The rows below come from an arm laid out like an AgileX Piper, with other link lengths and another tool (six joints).
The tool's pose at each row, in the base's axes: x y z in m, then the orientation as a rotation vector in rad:
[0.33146, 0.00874, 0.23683, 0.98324, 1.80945, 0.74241]
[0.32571, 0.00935, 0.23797, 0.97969, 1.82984, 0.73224]
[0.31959, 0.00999, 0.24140, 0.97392, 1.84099, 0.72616]
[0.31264, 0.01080, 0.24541, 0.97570, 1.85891, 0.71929]
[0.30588, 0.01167, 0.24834, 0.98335, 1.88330, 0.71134]
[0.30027, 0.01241, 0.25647, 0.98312, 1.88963, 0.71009]
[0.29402, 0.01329, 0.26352, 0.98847, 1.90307, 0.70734]
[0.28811, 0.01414, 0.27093, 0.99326, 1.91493, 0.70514]
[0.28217, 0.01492, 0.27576, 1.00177, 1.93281, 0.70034]
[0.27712, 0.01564, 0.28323, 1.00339, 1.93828, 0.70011]
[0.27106, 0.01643, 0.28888, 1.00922, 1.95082, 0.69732]
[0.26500, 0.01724, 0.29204, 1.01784, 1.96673, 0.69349]
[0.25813, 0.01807, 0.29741, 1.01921, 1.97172, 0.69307]
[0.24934, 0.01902, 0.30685, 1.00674, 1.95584, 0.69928]
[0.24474, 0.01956, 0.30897, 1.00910, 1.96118, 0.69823]
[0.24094, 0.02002, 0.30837, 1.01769, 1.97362, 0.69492]
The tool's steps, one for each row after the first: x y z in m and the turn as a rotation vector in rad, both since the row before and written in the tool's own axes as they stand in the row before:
[0.00153, -0.00056, -0.00566, 0.01307, 0.01133, -0.00995]
[0.00073, 0.00111, -0.00692, 0.00554, 0.00601, -0.00828]
[0.00089, 0.00136, -0.00790, 0.01283, 0.01110, -0.00430]
[0.00144, 0.00051, -0.00726, 0.01923, 0.01587, -0.00152]
[-0.00116, 0.00474, -0.00862, 0.00351, 0.00451, -0.00159]
[-0.00035, 0.00372, -0.00869, 0.01025, 0.00961, 0.00069]
[-0.00055, 0.00402, -0.00861, 0.00895, 0.00860, 0.00077]
[0.00057, 0.00192, -0.00743, 0.01483, 0.01230, 0.00150]
[-0.00079, 0.00412, -0.00801, 0.00343, 0.00435, 0.00026]
[0.00041, 0.00236, -0.00797, 0.01001, 0.00894, 0.00122]
[0.00151, 0.00042, -0.00670, 0.01337, 0.01127, 0.00232]
[0.00101, 0.00166, -0.00854, 0.00318, 0.00387, 0.00009]
[0.00022, 0.00394, -0.01232, -0.01632, -0.01022, -0.00416]
[0.00122, 0.00007, -0.00494, 0.00412, 0.00388, 0.00050]
[0.00199, -0.00172, -0.00285, 0.01143, 0.00873, 0.00303]

